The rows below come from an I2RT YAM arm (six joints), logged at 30 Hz.
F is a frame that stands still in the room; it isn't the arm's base.
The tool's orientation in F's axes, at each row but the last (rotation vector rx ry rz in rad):
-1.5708, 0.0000, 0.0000
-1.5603, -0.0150, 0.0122
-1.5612, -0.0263, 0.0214
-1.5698, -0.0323, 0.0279
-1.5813, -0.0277, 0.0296
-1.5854, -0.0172, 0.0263
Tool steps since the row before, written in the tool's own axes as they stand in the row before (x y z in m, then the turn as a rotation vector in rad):
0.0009, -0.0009, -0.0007, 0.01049, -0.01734, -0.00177
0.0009, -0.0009, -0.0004, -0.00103, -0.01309, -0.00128
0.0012, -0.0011, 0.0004, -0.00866, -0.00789, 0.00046
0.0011, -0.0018, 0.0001, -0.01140, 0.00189, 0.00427
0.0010, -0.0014, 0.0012, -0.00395, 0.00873, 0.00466
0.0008, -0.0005, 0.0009, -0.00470, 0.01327, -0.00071
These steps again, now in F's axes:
0.0009, -0.0007, 0.0009, 0.01049, -0.00177, 0.01734
0.0009, -0.0004, 0.0009, -0.00103, -0.00143, 0.01307
0.0012, 0.0004, 0.0011, -0.00869, 0.00012, 0.00787
0.0011, 0.0001, 0.0018, -0.01155, 0.00383, -0.00192
0.0010, 0.0013, 0.0014, -0.00413, 0.00442, -0.00877
0.0008, 0.0009, 0.0005, -0.00475, -0.00104, -0.01323

